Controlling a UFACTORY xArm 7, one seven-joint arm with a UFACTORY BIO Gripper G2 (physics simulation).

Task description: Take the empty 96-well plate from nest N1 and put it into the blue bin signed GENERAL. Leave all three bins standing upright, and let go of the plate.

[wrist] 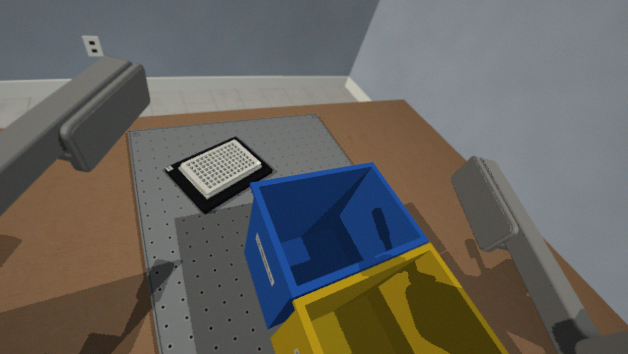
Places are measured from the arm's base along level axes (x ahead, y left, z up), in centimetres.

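Pixels of known places: end effector, tool point: point(321, 162).
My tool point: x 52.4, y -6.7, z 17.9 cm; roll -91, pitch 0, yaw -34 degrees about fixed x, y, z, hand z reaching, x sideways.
Note:
Behind a point stands the place of what it marks.
The white 96-well plate point(221, 166) {x 58.0, y 21.0, z -14.0 cm} lies flat in a black nest point(206, 206) {x 53.1, y 13.8, z -15.0 cm} at the upper left of the wrist view, on a grey perforated board. The blue bin point(265, 252) {x 55.4, y -1.8, z -3.7 cm} stands upright right of and nearer than the nest; its inside shows no plate, and the label on its side is too slanted to read. My gripper point(295, 160) {x 52.4, y -6.7, z 17.9 cm} is open wide, one finger at the left and one at the right of the view, above the table and apart from the plate and the bins.
A yellow bin point(307, 320) {x 54.4, y -10.5, z 1.7 cm} stands upright against the near side of the blue bin, partly cut off by the view's lower edge. The perforated board point(152, 200) {x 45.5, y 18.8, z -16.2 cm} lies on the brown table point(385, 135) {x 108.1, y 22.2, z -17.5 cm}. Walls and a wall socket point(93, 46) show behind. The third bin does not show.

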